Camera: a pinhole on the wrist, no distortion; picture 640 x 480 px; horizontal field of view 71.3 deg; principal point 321.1 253.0 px. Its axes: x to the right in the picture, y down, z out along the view. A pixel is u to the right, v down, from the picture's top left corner.
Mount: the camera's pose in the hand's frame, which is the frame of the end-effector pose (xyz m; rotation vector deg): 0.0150 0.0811 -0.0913 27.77 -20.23 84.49
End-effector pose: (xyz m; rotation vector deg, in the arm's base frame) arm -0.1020 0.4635 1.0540 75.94 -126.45 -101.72
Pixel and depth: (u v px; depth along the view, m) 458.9 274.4 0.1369
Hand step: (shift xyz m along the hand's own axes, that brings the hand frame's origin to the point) 0.0206 0.0471 0.0479
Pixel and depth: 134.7 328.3 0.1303
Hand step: -0.0023 -0.0319 -0.0055
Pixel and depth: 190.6 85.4 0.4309
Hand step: 0.1953 -0.2532 0.1976
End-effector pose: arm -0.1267 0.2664 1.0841 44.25 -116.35 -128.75
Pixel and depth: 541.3 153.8 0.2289
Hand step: 0.0891 0.0588 0.1572
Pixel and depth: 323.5 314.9 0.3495
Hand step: -0.0100 -0.0956 0.2131
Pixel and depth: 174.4 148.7 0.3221
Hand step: 0.1035 -0.1775 0.1230
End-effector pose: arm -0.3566 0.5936 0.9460 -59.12 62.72 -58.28
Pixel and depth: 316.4 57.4 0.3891
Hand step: 0.2102 -0.1275 0.2232
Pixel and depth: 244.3 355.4 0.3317
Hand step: -0.0430 -0.1362 0.1704
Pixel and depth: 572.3 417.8 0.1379
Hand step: -0.0208 0.0782 0.0710
